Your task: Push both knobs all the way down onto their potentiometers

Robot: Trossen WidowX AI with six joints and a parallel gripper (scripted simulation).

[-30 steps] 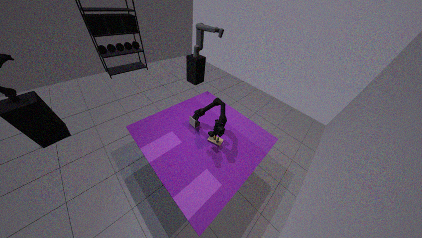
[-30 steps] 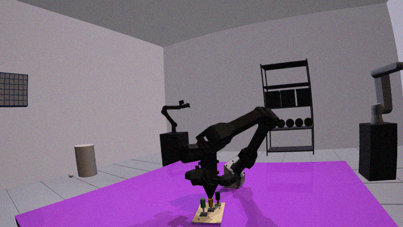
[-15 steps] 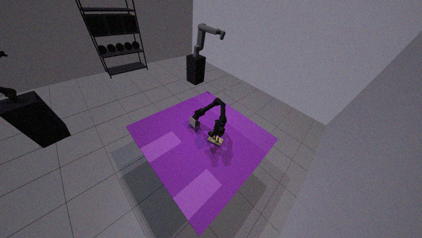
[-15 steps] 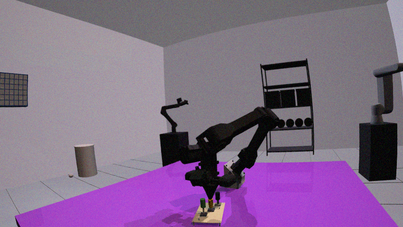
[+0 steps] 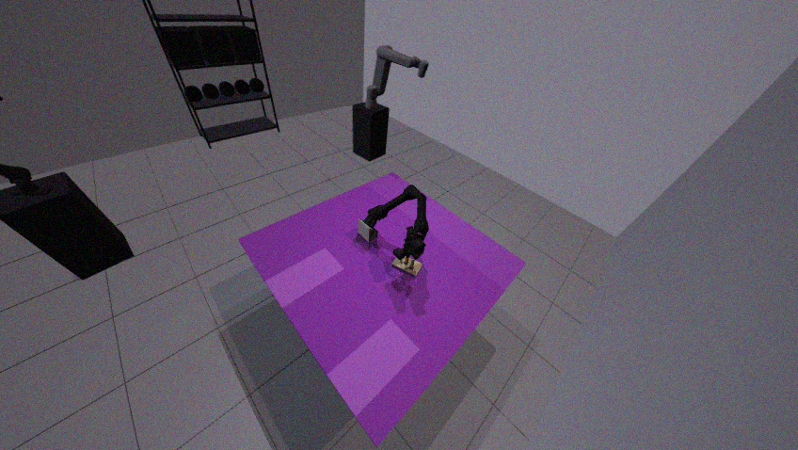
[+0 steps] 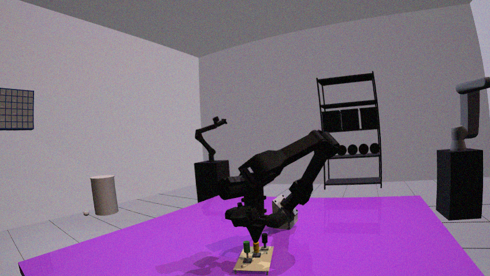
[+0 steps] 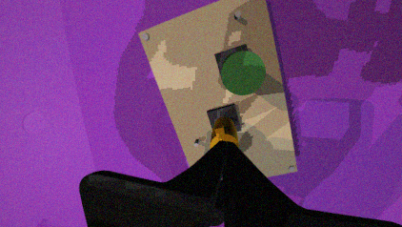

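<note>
My gripper tip is now 20 mm above the orange knob. Round my gripper tip: green knob (50 mm ahead, 10 mm to the right).
</note>
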